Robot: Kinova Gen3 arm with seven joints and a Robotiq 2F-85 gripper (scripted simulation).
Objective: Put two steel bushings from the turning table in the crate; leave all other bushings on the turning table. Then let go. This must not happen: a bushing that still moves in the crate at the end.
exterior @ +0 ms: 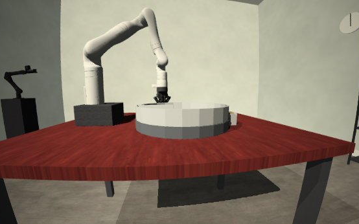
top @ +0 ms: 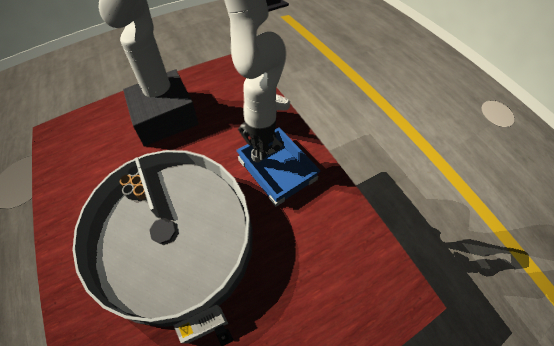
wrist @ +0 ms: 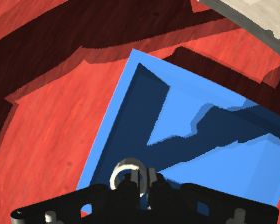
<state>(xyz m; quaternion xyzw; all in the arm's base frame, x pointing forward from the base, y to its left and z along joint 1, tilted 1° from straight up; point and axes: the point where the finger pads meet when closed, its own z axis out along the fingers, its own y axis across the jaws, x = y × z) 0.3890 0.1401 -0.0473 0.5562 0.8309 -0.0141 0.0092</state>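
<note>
Now: hand 4 cm short of the blue crate, 3 cm to the right of it and 3 cm above it. The rest, counted from my hand: round turning table: 32 cm to the right, 5 cm ahead.
</note>
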